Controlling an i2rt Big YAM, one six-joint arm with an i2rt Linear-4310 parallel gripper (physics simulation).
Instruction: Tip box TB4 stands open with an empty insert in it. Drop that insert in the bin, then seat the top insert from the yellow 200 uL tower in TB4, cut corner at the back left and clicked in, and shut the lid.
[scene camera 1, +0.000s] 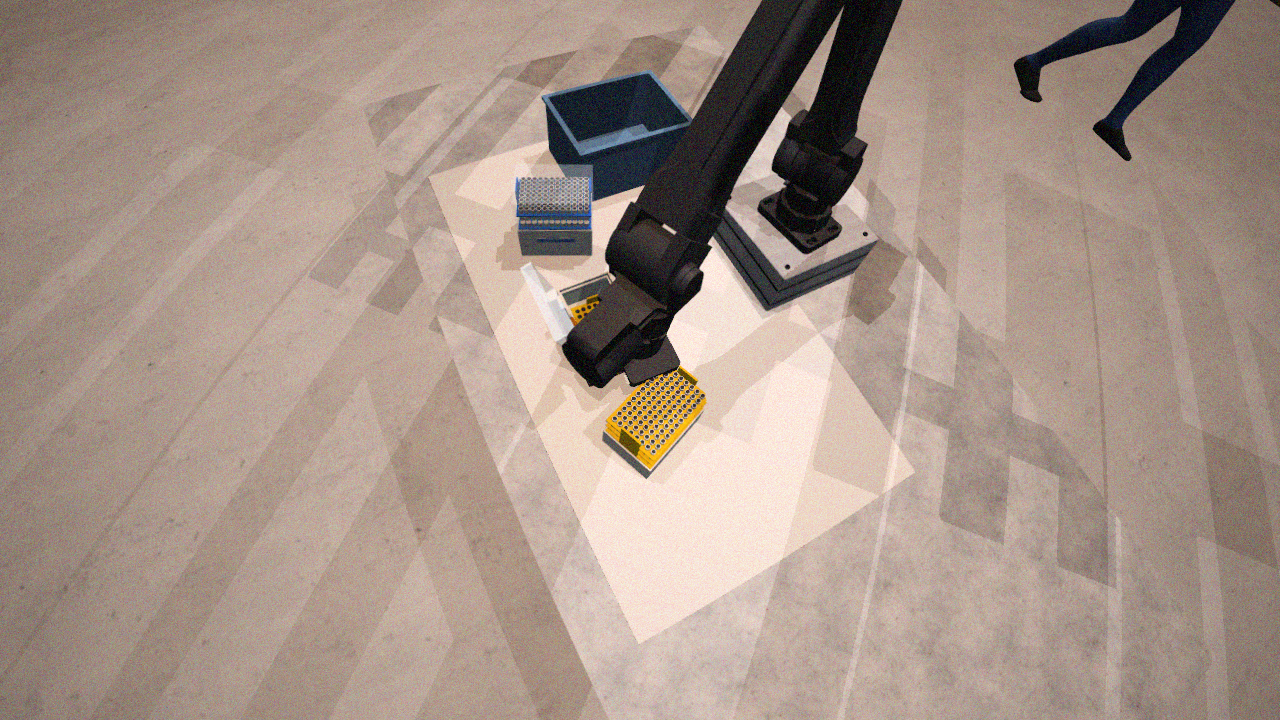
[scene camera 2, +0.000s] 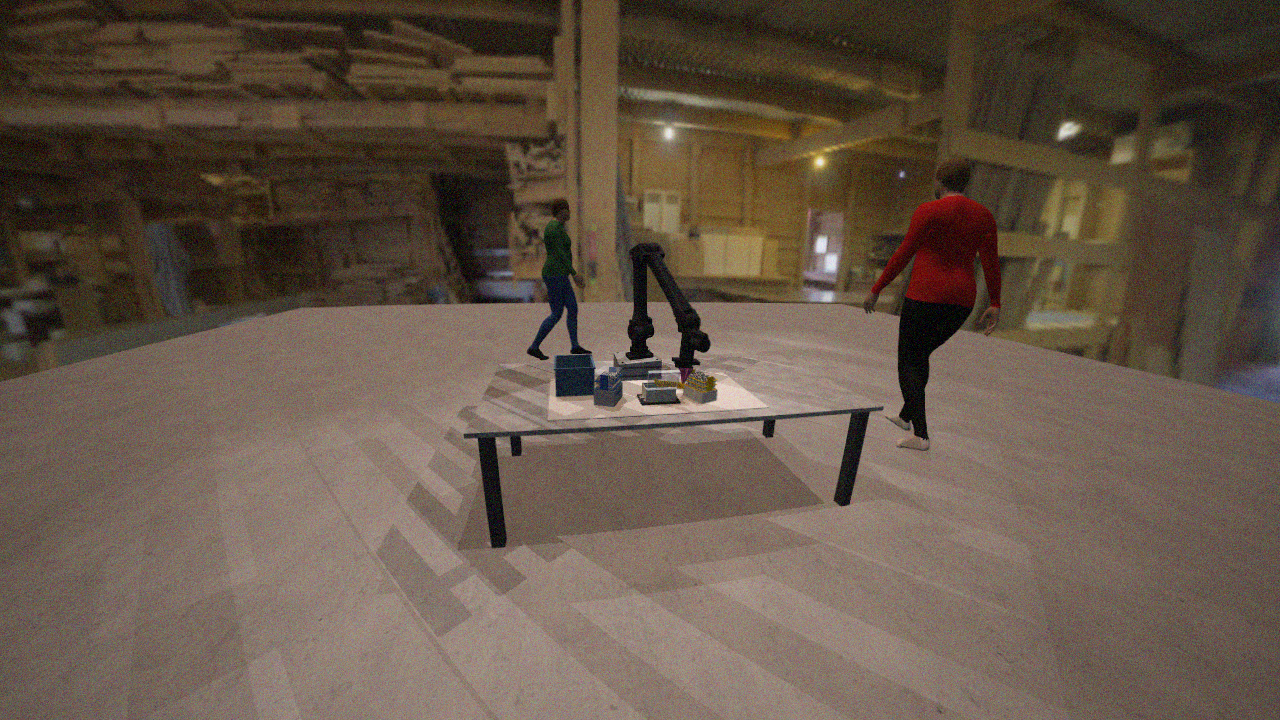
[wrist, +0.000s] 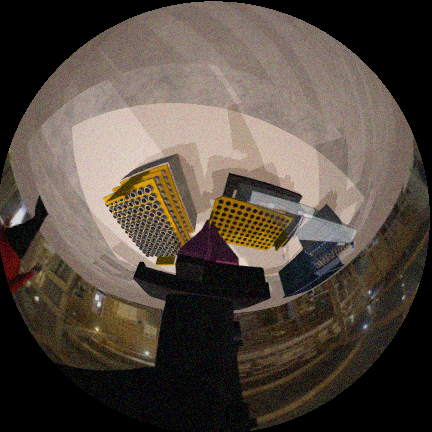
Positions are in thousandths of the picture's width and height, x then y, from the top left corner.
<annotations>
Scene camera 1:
gripper: 492, 510
clear lid: 432, 433
blue bin: 489, 177
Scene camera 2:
blue bin: 448, 519
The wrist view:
gripper: 483, 515
yellow insert: 552, 515, gripped by the gripper
clear lid: 698, 513
blue bin: 686, 640
</annotations>
